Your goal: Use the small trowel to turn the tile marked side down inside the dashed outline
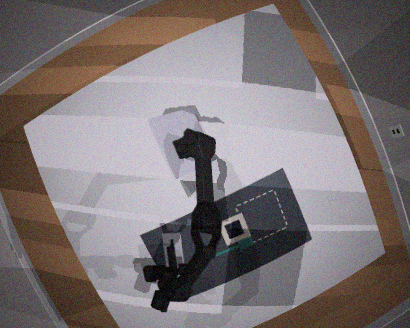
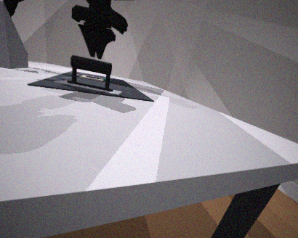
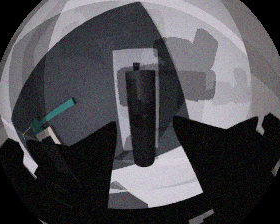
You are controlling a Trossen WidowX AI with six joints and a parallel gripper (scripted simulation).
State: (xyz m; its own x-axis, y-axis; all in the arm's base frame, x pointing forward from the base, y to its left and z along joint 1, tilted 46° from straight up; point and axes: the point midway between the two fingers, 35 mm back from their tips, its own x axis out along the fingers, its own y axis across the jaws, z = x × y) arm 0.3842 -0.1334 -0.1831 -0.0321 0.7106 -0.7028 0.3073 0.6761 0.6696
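Right now the trowel is 60 mm below my gripper tip and 10 mm ahead of it. Also, from my gripper tip: tile 270 mm to the left, 90 mm below, 20 mm behind; then dark mat 240 mm to the left, 110 mm below, 10 mm ahead.
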